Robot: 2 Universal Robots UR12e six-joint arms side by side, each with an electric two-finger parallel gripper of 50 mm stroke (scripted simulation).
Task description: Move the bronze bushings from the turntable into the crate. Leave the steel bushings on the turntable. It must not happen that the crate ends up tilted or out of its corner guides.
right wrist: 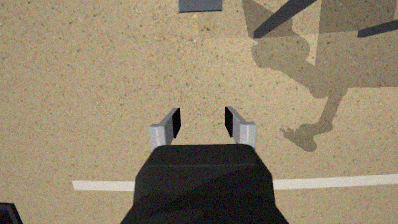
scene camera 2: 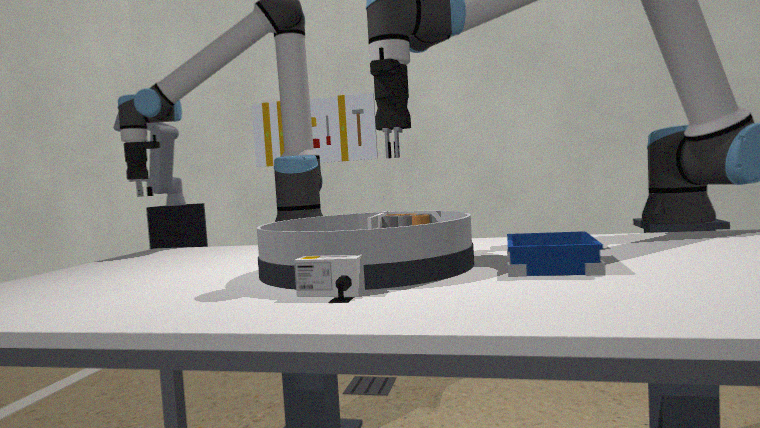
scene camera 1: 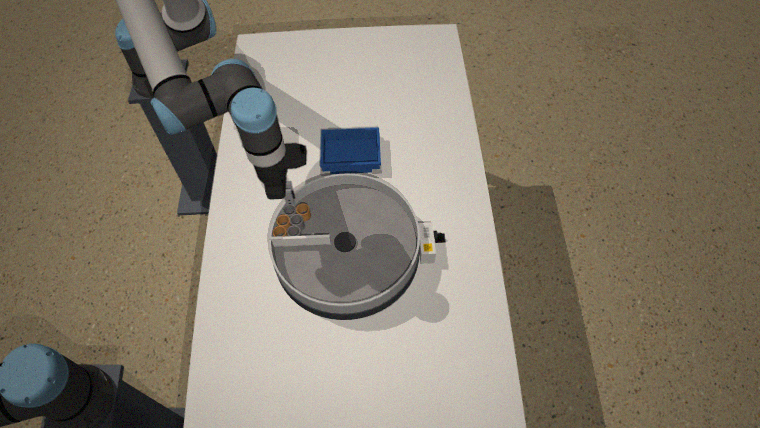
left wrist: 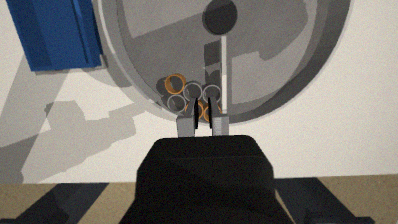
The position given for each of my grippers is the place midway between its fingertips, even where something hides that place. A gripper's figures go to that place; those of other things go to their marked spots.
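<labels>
There's a blue crate (scene camera 2: pixel 551 255) at 93 cm from the lens. My left gripper (scene camera 2: pixel 393 157) is 117 cm from the lens, and my right gripper (scene camera 2: pixel 145 196) is at 218 cm from the lens.
</labels>
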